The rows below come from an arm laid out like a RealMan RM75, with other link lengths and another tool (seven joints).
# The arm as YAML. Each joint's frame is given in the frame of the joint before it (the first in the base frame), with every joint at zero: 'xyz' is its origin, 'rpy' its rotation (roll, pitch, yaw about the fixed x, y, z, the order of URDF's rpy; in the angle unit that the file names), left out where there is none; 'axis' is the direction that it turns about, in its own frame. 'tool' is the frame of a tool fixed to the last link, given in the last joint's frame.
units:
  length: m
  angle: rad
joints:
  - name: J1
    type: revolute
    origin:
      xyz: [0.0, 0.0, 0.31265]
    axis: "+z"
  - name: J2
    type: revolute
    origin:
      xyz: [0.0, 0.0, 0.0]
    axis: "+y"
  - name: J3
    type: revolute
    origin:
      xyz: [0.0, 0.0, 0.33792]
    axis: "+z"
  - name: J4
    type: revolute
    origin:
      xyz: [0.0, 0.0, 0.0]
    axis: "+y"
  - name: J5
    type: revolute
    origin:
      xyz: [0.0, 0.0, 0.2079]
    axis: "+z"
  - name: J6
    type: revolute
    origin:
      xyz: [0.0, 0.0, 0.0]
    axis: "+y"
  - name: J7
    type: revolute
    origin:
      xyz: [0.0, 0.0, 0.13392]
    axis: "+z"
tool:
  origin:
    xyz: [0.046, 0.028, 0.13]
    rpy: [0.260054, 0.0, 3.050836]
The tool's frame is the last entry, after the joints.
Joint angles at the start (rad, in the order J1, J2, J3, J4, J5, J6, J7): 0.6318 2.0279 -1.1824 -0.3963 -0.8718 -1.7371 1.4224
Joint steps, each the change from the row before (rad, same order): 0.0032 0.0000 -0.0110 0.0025 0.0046 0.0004 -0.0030; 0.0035 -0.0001 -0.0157 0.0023 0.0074 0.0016 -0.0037; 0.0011 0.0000 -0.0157 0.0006 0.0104 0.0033 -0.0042; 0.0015 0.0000 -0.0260 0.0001 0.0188 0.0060 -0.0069; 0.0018 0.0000 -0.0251 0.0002 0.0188 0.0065 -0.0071; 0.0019 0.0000 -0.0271 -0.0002 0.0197 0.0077 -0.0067; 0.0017 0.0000 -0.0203 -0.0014 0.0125 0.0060 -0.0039; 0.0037 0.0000 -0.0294 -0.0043 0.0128 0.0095 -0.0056; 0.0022 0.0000 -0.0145 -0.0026 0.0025 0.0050 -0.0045; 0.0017 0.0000 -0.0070 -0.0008 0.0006 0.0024 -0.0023; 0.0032 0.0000 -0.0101 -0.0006 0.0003 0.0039 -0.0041; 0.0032 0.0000 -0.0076 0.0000 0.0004 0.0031 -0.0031; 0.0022 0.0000 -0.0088 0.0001 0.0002 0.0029 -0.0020
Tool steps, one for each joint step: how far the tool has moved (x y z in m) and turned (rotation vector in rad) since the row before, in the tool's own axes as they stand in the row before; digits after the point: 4 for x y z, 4 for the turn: -0.0017 -0.0006 0.0015 0.0054 -0.0040 0.0027; -0.0021 -0.0007 0.0018 0.0062 -0.0053 0.0035; -0.0016 -0.0003 0.0012 0.0027 -0.0029 0.0013; -0.0022 -0.0003 0.0020 0.0037 -0.0037 0.0011; -0.0020 0.0000 0.0020 0.0029 -0.0033 0.0005; -0.0023 0.0000 0.0021 0.0028 -0.0041 0.0016; -0.0021 -0.0002 0.0018 0.0036 -0.0050 0.0023; -0.0040 -0.0007 0.0032 0.0086 -0.0126 0.0035; -0.0029 -0.0005 0.0016 0.0057 -0.0102 0.0010; -0.0015 -0.0002 0.0009 0.0032 -0.0056 0.0007; -0.0024 -0.0002 0.0015 0.0048 -0.0090 0.0006; -0.0017 0.0000 0.0013 0.0038 -0.0068 0.0005; -0.0021 -0.0004 0.0010 0.0037 -0.0073 0.0026
